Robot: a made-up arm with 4 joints.
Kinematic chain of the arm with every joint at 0, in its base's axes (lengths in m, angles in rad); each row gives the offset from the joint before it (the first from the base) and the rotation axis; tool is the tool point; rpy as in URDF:
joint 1: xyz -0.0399 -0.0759 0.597 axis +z
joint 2: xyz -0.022 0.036 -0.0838 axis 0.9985 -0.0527 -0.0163
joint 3: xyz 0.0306 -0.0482 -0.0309 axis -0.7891 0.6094 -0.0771
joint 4: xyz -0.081 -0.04 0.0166 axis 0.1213 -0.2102 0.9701
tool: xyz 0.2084 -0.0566 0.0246 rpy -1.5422 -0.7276 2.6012
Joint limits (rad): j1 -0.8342..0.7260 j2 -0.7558..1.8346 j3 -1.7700..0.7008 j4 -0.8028..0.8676
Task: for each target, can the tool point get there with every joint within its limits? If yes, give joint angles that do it. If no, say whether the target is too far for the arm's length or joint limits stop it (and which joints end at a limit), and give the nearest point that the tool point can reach.
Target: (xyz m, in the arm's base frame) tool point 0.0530 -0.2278 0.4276
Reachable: yes | joints -0.1982 0.6069 0.3938 -0.2654
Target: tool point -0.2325 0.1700 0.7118
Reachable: no: joint limits stop it (at a limit: joint 1, joint 2, joint 4) | nearest point -0.0525 0.0200 0.6142 | short by 0.254 m
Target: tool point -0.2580 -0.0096 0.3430
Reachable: no: joint limits stop it (at a limit: joint 1, joint 3, joint 4) | nearest point -0.1144 -0.1033 0.3960 | short by 0.179 m
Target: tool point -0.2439 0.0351 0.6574
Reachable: no: joint limits stop it (at a limit: joint 1, joint 2, joint 4) | nearest point -0.0561 -0.0010 0.6327 | short by 0.193 m
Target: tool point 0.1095 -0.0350 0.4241
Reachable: yes | joints 0.5630 0.9248 0.4867 0.0668
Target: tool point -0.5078 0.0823 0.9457
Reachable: no: too far | nearest point -0.0980 -0.0952 0.6449 | short by 0.538 m
